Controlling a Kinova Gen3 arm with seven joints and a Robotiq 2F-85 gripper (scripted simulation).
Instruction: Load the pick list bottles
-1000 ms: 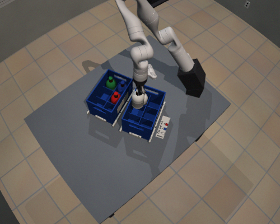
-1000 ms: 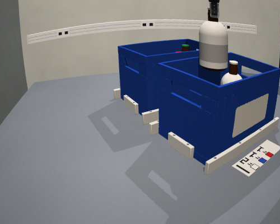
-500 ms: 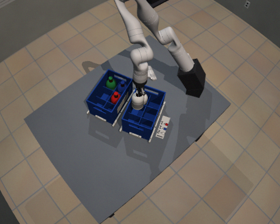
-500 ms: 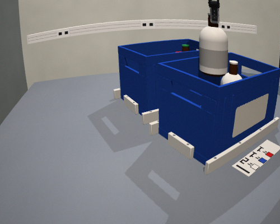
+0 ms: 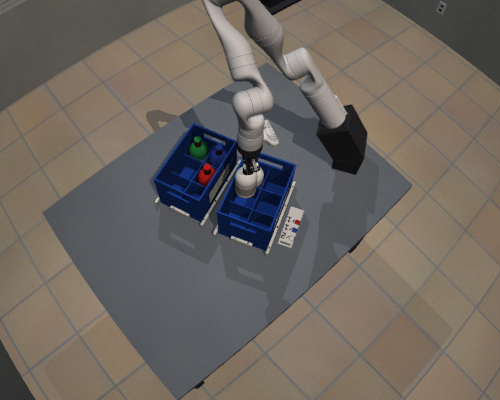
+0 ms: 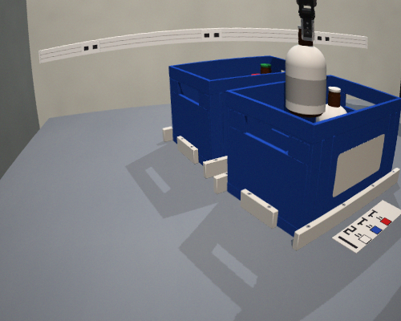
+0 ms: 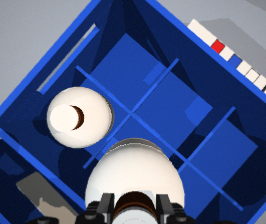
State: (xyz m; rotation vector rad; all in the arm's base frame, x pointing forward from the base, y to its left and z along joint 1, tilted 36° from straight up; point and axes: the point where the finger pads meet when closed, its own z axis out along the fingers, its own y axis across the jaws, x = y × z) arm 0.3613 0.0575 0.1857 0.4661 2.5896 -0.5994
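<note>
Right now the white bottle is 190 mm below my hand, 80 mm behind it and 40 mm to the right of it. Round my hand: green-label bottle 260 mm to the right, 190 mm below; red-label bottle 190 mm below, 150 mm to the right, 50 mm ahead; blue-label bottle 190 mm below, 180 mm to the right, 30 mm behind.
</note>
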